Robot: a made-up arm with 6 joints. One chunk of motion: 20 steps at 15 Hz.
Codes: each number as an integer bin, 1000 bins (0 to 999) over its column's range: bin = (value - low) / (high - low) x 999, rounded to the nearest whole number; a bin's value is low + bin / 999 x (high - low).
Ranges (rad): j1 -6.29..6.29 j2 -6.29..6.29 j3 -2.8..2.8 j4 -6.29..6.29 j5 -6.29..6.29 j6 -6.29..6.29
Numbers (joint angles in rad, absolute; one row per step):
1: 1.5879 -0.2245 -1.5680 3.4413 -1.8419 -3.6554
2: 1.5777 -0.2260 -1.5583 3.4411 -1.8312 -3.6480
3: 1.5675 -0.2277 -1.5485 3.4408 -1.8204 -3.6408
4: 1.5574 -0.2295 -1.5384 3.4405 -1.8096 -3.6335
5: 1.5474 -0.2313 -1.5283 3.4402 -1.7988 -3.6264
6: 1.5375 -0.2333 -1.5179 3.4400 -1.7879 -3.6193
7: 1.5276 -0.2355 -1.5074 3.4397 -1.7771 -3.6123
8: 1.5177 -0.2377 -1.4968 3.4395 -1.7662 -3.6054
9: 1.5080 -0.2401 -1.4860 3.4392 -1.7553 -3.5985
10: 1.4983 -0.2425 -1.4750 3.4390 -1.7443 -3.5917
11: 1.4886 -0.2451 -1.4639 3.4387 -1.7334 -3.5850
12: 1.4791 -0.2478 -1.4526 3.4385 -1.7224 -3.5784
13: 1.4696 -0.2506 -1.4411 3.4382 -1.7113 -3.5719
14: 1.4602 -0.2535 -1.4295 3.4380 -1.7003 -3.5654
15: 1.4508 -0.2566 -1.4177 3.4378 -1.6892 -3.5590
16: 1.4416 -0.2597 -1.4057 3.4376 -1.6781 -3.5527
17: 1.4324 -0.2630 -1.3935 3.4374 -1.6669 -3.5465
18: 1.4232 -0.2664 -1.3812 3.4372 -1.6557 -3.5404
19: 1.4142 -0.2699 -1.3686 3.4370 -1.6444 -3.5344
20: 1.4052 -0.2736 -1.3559 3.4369 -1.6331 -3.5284
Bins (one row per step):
1: 626 482 220 773 353 209
2: 625 482 222 773 354 210
3: 624 481 223 773 355 210
4: 623 481 225 773 356 211
5: 622 481 227 773 357 212
6: 622 481 229 773 358 212
7: 621 481 231 773 358 213
8: 620 481 232 773 359 213
9: 619 480 234 773 360 214
10: 618 480 236 773 361 214
11: 618 480 238 773 362 215
12: 617 480 240 773 363 215
13: 616 480 242 773 364 216
14: 615 479 244 773 364 216
15: 615 479 247 773 365 217
16: 614 479 249 772 366 217
17: 613 479 251 772 367 218
18: 613 478 253 772 368 218
19: 612 478 255 772 369 219
20: 611 478 258 772 370 219

